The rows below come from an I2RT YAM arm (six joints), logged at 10 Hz.
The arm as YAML. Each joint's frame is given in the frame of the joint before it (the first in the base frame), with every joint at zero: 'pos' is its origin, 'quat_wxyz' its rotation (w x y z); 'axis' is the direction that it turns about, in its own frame. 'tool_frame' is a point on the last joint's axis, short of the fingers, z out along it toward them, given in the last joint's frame.
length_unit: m
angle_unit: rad
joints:
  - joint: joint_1
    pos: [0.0, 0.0, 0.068]
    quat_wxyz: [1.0, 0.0, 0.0, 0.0]
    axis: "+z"
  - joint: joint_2
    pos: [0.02, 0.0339, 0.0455]
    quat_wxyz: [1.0, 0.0, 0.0, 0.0]
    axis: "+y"
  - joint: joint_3
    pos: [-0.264, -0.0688, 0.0]
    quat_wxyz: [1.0, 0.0, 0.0, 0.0]
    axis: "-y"
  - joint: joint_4
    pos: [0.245, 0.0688, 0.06]
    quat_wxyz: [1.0, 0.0, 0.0, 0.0]
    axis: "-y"
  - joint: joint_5
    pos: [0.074, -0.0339, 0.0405]
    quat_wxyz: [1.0, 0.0, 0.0, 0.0]
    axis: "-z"
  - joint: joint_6
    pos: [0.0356, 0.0, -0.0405]
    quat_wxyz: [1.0, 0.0, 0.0, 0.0]
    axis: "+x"
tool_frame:
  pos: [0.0, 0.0, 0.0]
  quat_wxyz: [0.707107, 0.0, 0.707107, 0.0]
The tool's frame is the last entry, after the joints.
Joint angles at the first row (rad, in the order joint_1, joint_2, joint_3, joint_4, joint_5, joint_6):
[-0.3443 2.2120 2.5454 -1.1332 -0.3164 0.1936]
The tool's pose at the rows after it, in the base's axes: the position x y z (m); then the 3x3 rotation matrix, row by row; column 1 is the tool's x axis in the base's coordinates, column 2 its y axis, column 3 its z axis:
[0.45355 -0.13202 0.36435], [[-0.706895 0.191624 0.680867], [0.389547 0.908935 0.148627], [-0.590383 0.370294 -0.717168]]
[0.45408 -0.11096 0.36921], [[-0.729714 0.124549 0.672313], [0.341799 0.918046 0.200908], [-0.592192 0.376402 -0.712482]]
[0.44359 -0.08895 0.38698], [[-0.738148 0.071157 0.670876], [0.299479 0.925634 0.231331], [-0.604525 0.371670 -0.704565]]
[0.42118 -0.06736 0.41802], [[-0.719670 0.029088 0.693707], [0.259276 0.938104 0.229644], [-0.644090 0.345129 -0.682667]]
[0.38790 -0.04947 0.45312], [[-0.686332 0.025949 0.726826], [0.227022 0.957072 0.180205], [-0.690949 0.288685 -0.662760]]
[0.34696 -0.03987 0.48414], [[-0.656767 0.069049 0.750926], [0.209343 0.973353 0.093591], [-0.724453 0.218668 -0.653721]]
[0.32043 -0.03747 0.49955], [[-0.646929 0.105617 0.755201], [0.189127 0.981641 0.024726], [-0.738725 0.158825 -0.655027]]
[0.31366 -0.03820 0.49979], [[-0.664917 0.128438 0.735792], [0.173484 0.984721 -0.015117], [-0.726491 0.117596 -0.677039]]
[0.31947 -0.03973 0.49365], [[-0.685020 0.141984 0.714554], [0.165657 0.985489 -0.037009], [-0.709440 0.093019 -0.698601]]
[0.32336 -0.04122 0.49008], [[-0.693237 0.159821 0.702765], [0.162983 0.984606 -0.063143], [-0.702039 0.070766 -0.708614]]
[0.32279 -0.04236 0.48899], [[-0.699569 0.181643 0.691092], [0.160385 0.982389 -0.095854], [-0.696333 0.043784 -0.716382]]
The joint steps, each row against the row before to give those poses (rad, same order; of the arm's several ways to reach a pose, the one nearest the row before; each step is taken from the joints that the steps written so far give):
[0.0347 0.0351 -0.0104 -0.0263 -0.0401 -0.0267]
[0.0416 -0.0146 -0.0031 -0.0148 -0.0244 -0.0195]
[0.0405 -0.0457 0.0001 -0.0351 -0.0053 -0.0118]
[0.0392 -0.0805 0.0001 -0.0352 0.0228 -0.0069]
[0.0351 -0.1003 0.0008 -0.0469 0.0702 -0.0034]
[0.0191 -0.1015 0.0075 -0.0736 0.0988 -0.0030]
[0.0042 -0.0550 0.0137 -0.0602 0.0717 -0.0176]
[-0.0004 -0.0091 0.0032 -0.0383 0.0420 -0.0187]
[0.0004 0.0175 -0.0002 -0.0106 0.0248 -0.0103]
[0.0000 0.0107 -0.0007 -0.0015 0.0275 -0.0038]
[0.0000 0.0004 -0.0011 -0.0092 0.0339 -0.0034]

